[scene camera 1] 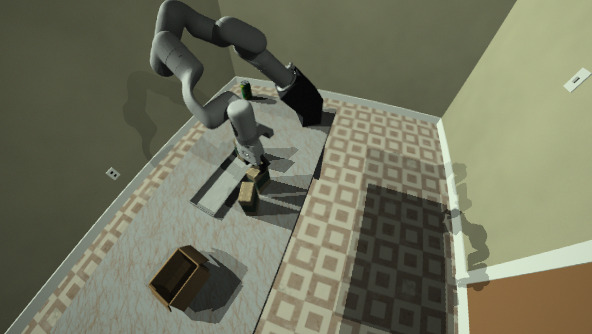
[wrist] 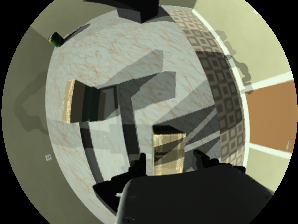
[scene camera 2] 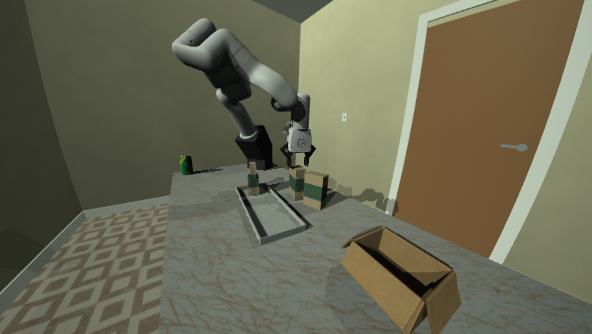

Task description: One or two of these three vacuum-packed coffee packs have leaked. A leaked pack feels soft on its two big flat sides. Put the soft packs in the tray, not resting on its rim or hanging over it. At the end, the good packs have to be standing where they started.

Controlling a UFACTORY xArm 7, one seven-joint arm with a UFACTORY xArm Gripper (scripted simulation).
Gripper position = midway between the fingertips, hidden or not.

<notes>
In view: the gripper (scene camera 2: pixel 297 166), a tray (scene camera 2: pixel 271 216) and a cardboard box (scene camera 1: pixel 170 278).
The tray shows as well in the wrist view (wrist: pixel 102 141). The gripper is seen too in the wrist view (wrist: pixel 170 160). The wrist view does not show the cardboard box: it is out of frame.
</notes>
